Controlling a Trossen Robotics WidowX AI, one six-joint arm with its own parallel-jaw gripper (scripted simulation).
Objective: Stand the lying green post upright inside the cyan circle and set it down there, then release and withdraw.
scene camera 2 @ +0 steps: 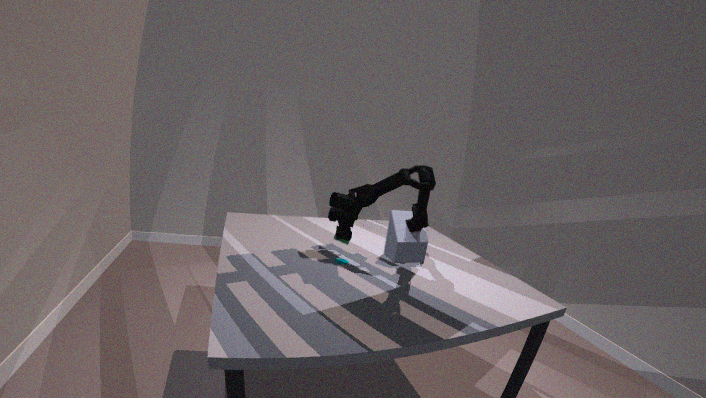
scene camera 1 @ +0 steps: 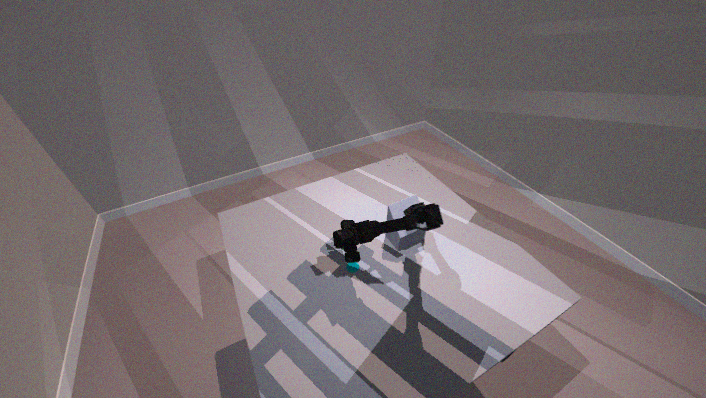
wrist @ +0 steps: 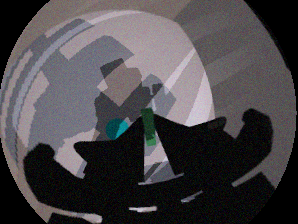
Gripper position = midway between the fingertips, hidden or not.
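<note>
A green post is carried by my gripper [wrist: 147,118].
</note>
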